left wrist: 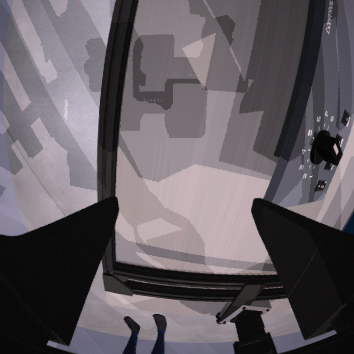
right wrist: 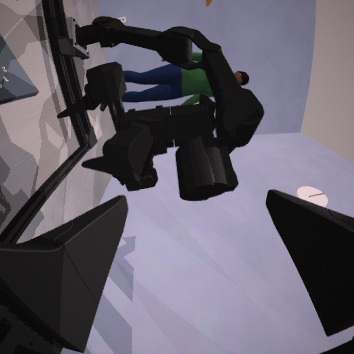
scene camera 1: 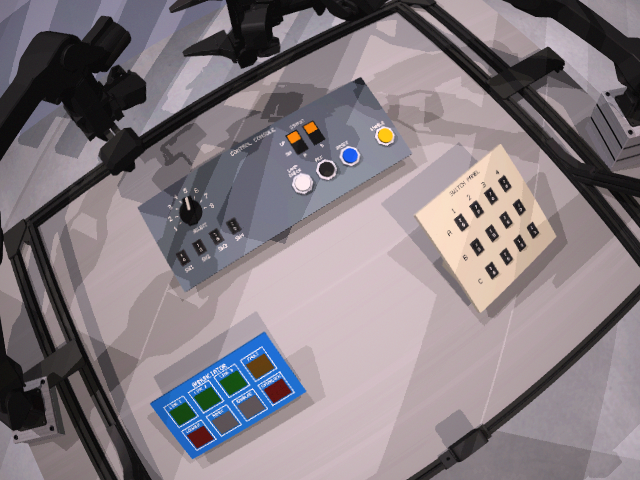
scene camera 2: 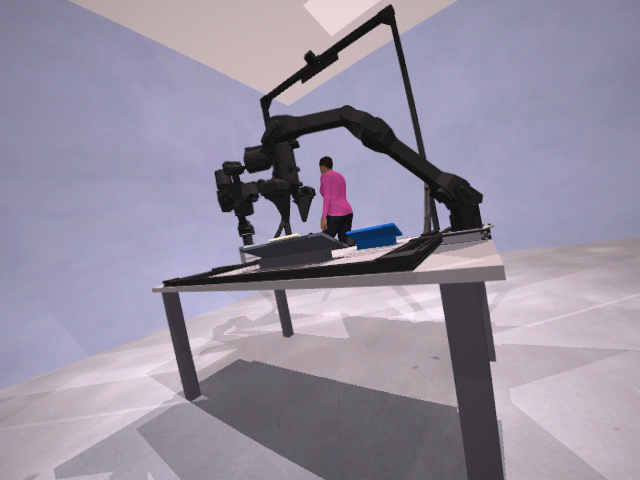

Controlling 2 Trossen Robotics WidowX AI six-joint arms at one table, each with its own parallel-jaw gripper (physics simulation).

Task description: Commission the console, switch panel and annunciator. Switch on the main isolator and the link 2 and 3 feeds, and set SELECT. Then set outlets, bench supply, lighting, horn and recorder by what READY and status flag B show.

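Places are measured from the left arm's base along level axes (x ahead, y left, z up), in centimetres.
Pixels of known places: left gripper, between the fingertips: (left wrist: 185, 204) (right wrist: 70, 141) (scene camera 2: 296, 222); right gripper, between the fingertips: (right wrist: 197, 199) (scene camera 1: 176, 32) (scene camera 2: 249, 179); left arm's base, origin of its link: (left wrist: 245, 316) (right wrist: 80, 37) (scene camera 1: 29, 410) (scene camera 2: 468, 229); right arm's base, origin of its link: (scene camera 1: 635, 109) (scene camera 2: 248, 245).
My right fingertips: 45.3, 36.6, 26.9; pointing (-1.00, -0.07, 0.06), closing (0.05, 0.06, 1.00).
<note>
For each thing: its top centre in the pictures, then the offset to it from my right fingertips, as dx, dy, dz.
- grey control console, centre of its top: (scene camera 1: 267, 161) (scene camera 2: 286, 238) +6.5, -13.2, -19.6
- black SELECT knob, centre of its top: (left wrist: 341, 154) (scene camera 1: 186, 206) -6.8, -15.7, -19.6
- blue annunciator, centre of its top: (scene camera 1: 217, 388) (scene camera 2: 371, 227) -9.7, -42.5, -21.5
The grey control console (scene camera 1: 258, 206) (scene camera 2: 295, 245) (left wrist: 299, 150) (right wrist: 17, 80) has a black SELECT knob (scene camera 1: 190, 210) (left wrist: 327, 148) pointing near 5, four small switches, two orange-and-black rockers and white, black, blue and yellow buttons. The cream switch panel (scene camera 1: 436, 222) (scene camera 2: 284, 237) has small black switches in rows A to C; their positions are too small to tell. The blue annunciator (scene camera 1: 268, 343) (scene camera 2: 374, 233) has dull, apparently unlit windows. My left gripper (scene camera 1: 129, 129) (scene camera 2: 295, 225) (left wrist: 185, 204) (right wrist: 70, 141) is open and empty, above the console's outer side. My right gripper (scene camera 1: 178, 31) is open and empty beyond the frame.
A black frame (scene camera 1: 170, 119) (left wrist: 111, 150) borders the table. The left arm stands close in front of the right gripper in the right wrist view. A person in pink (scene camera 2: 334, 193) stands behind the table; a person in green (right wrist: 195, 80) shows behind the left arm.
</note>
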